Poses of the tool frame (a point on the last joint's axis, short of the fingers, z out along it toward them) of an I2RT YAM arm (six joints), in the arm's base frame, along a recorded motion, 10 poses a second.
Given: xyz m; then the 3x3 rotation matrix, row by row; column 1 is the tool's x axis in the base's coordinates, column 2 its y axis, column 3 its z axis. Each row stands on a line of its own.
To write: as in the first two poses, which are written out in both.
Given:
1:
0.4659 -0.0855 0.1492
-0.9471 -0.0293 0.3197
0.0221 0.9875 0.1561
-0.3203 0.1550 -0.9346
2:
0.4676 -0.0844 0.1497
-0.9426 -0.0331 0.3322
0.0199 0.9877 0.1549
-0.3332 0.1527 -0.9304
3:
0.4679 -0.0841 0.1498
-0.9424 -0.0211 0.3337
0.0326 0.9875 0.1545
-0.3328 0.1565 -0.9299
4:
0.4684 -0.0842 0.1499
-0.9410 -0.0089 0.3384
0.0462 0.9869 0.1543
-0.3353 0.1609 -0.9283
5:
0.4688 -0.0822 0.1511
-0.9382 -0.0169 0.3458
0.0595 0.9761 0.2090
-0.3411 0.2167 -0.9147
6:
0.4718 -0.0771 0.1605
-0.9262 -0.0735 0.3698
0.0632 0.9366 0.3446
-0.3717 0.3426 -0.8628
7:
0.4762 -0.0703 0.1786
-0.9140 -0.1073 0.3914
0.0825 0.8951 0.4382
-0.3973 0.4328 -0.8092
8:
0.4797 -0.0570 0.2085
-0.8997 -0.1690 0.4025
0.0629 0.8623 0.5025
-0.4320 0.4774 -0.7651
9:
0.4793 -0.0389 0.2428
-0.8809 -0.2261 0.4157
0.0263 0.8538 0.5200
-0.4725 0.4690 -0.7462
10:
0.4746 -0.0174 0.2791
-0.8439 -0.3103 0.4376
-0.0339 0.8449 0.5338
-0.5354 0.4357 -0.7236
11:
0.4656 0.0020 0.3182
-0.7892 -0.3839 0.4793
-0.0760 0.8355 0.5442
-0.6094 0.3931 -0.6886
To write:
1: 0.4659 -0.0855 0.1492 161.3 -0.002 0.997 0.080
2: 0.4676 -0.0844 0.1497 160.5 -0.003 0.997 0.079
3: 0.4679 -0.0841 0.1498 160.5 0.003 0.997 0.080
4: 0.4684 -0.0842 0.1499 160.2 0.010 0.997 0.081
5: 0.4688 -0.0822 0.1511 159.8 0.011 0.994 0.110
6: 0.4718 -0.0771 0.1605 157.9 -0.003 0.983 0.181
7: 0.4762 -0.0703 0.1786 156.1 -0.007 0.972 0.234
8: 0.4797 -0.0570 0.2085 154.3 -0.029 0.963 0.268
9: 0.4793 -0.0389 0.2428 152.5 -0.055 0.960 0.273
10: 0.4746 -0.0174 0.2791 149.5 -0.097 0.957 0.272
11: 0.4656 0.0020 0.3182 145.2 -0.132 0.954 0.270
